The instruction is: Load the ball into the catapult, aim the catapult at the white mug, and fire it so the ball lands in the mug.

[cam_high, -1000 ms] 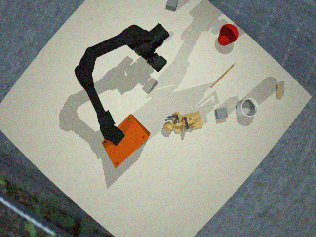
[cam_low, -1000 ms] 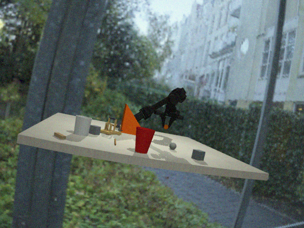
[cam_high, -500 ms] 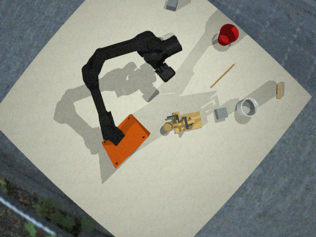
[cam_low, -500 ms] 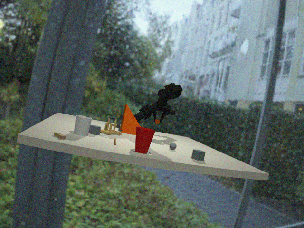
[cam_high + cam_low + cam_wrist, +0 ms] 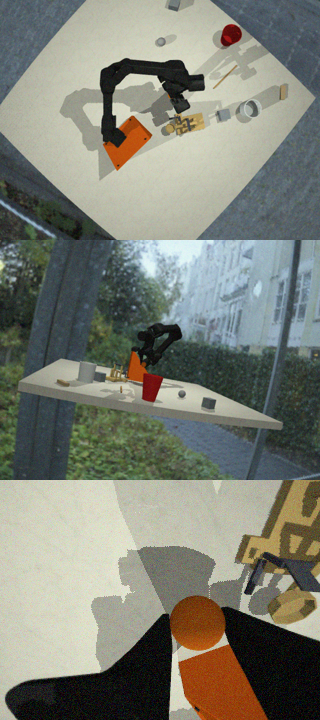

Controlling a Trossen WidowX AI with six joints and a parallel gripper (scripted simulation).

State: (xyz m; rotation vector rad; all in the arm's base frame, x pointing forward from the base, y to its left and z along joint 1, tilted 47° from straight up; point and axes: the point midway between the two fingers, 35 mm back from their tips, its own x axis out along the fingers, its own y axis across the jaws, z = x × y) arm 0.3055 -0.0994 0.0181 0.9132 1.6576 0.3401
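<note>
The wooden catapult is 60 mm behind my gripper tip, 120 mm to the right of it and 80 mm below it. From my gripper tip the other things lie so: orange ball 10 mm above; grey ball 190 mm ahead, 220 mm to the left, 110 mm below; thin wooden stick 260 mm ahead, 150 mm to the right, 120 mm below.
</note>
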